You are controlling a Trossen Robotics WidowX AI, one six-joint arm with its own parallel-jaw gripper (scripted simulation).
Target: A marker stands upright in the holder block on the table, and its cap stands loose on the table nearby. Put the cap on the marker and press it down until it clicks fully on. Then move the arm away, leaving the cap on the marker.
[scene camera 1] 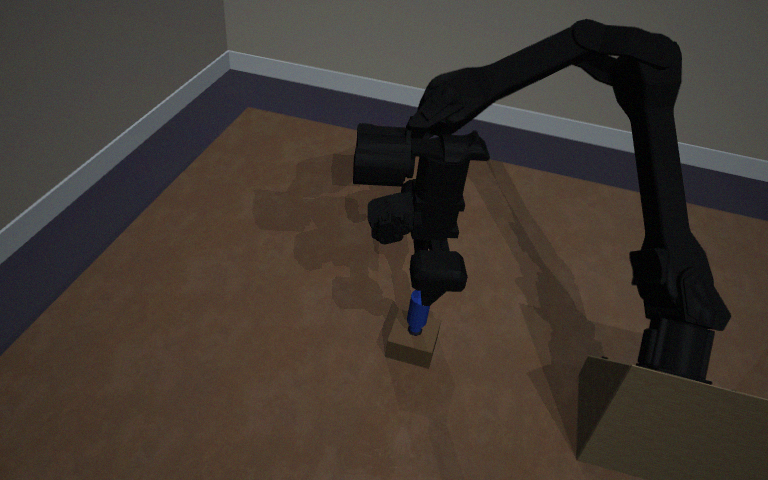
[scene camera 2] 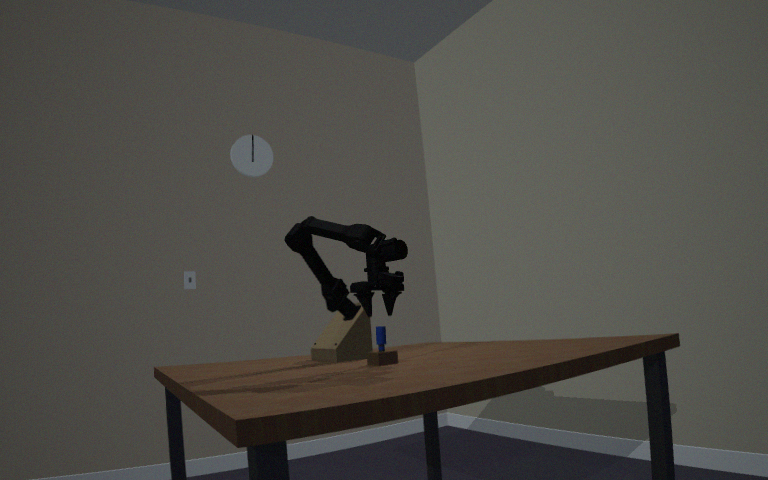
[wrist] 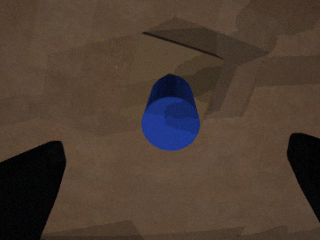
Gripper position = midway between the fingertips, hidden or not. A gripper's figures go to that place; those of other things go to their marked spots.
The gripper (scene camera 1: 422,279) is 0.80 m from the lens. A brown holder block (scene camera 1: 394,351) is 0.86 m from the lens.
